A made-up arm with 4 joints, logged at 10 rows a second.
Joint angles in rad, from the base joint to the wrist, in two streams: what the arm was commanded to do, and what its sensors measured. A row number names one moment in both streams.
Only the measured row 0 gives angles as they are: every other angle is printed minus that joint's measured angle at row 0.
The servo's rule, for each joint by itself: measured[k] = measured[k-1] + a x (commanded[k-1-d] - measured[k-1]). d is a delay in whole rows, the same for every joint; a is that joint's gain. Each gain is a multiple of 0.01, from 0.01 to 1. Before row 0 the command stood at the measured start. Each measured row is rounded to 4 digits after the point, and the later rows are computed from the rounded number. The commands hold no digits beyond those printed.
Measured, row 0:
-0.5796 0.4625 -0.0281 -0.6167
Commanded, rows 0 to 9:
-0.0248 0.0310 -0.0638 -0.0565
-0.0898 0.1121 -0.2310 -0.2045
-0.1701 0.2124 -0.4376 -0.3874
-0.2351 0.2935 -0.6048 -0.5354
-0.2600 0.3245 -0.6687 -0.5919
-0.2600 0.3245 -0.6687 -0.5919
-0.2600 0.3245 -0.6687 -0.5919
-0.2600 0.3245 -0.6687 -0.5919
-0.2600 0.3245 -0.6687 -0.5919
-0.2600 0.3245 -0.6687 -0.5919
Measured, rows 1 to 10:
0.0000 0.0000 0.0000 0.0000
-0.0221 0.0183 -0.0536 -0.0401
-0.0824 0.0736 -0.2026 -0.1568
-0.1605 0.1555 -0.4000 -0.3205
-0.2269 0.2369 -0.5720 -0.4731
-0.2564 0.2886 -0.6532 -0.5574
-0.2596 0.3098 -0.6662 -0.5819
-0.2600 0.3185 -0.6683 -0.5890
-0.2600 0.3220 -0.6686 -0.5911
-0.2600 0.3235 -0.6687 -0.5917
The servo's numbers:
d 1
a 0.89 0.59 0.84 0.71

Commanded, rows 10 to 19:
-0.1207 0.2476 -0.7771 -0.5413
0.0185 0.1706 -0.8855 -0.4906
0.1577 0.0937 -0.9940 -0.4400
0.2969 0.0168 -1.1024 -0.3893
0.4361 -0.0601 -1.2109 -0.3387
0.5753 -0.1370 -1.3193 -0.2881
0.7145 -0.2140 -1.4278 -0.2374
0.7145 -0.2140 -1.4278 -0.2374
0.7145 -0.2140 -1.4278 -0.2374
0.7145 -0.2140 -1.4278 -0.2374
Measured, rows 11 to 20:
-0.2600 0.3241 -0.6687 -0.5918
-0.1360 0.2790 -0.7598 -0.5559
0.0015 0.2150 -0.8654 -0.5095
0.1405 0.1434 -0.9734 -0.4602
0.2797 0.0687 -1.0818 -0.4099
0.4189 -0.0073 -1.1902 -0.3593
0.5581 -0.0838 -1.2986 -0.3087
0.6973 -0.1606 -1.4071 -0.2581
0.7126 -0.1921 -1.4245 -0.2434
0.7143 -0.2050 -1.4273 -0.2391

